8 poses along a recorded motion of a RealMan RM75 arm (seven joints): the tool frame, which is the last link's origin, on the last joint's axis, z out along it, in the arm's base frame.
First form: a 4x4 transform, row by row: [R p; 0 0 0 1], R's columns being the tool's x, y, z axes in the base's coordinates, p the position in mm. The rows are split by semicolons.
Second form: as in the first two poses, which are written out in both.
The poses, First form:
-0.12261 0.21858 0.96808 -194.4; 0.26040 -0.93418 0.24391 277.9; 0.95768 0.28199 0.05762 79.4; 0 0 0 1
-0.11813 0.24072 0.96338 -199.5; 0.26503 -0.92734 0.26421 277.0; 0.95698 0.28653 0.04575 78.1; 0 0 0 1
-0.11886 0.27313 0.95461 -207.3; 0.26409 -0.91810 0.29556 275.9; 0.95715 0.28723 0.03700 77.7; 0 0 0 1
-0.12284 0.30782 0.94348 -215.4; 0.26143 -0.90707 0.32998 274.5; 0.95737 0.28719 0.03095 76.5; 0 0 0 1
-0.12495 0.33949 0.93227 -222.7; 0.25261 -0.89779 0.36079 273.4; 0.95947 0.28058 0.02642 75.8; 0 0 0 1
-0.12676 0.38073 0.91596 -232.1; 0.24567 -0.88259 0.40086 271.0; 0.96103 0.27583 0.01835 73.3; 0 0 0 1
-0.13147 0.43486 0.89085 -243.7; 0.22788 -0.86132 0.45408 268.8; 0.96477 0.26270 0.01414 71.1; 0 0 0 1
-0.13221 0.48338 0.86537 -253.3; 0.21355 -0.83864 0.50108 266.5; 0.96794 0.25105 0.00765 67.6; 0 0 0 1
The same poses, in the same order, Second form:
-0.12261 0.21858 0.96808 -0.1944; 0.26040 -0.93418 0.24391 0.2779; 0.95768 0.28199 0.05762 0.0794; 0 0 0 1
-0.11813 0.24072 0.96338 -0.1995; 0.26503 -0.92734 0.26421 0.2770; 0.95698 0.28653 0.04575 0.0781; 0 0 0 1
-0.11886 0.27313 0.95461 -0.2073; 0.26409 -0.91810 0.29556 0.2759; 0.95715 0.28723 0.03700 0.0777; 0 0 0 1
-0.12284 0.30782 0.94348 -0.2154; 0.26143 -0.90707 0.32998 0.2745; 0.95737 0.28719 0.03095 0.0765; 0 0 0 1
-0.12495 0.33949 0.93227 -0.2227; 0.25261 -0.89779 0.36079 0.2734; 0.95947 0.28058 0.02642 0.0758; 0 0 0 1
-0.12676 0.38073 0.91596 -0.2321; 0.24567 -0.88259 0.40086 0.2710; 0.96103 0.27583 0.01835 0.0733; 0 0 0 1
-0.13147 0.43486 0.89085 -0.2437; 0.22788 -0.86132 0.45408 0.2688; 0.96477 0.26270 0.01414 0.0711; 0 0 0 1
-0.13221 0.48338 0.86537 -0.2533; 0.21355 -0.83864 0.50108 0.2665; 0.96794 0.25105 0.00765 0.0676; 0 0 0 1

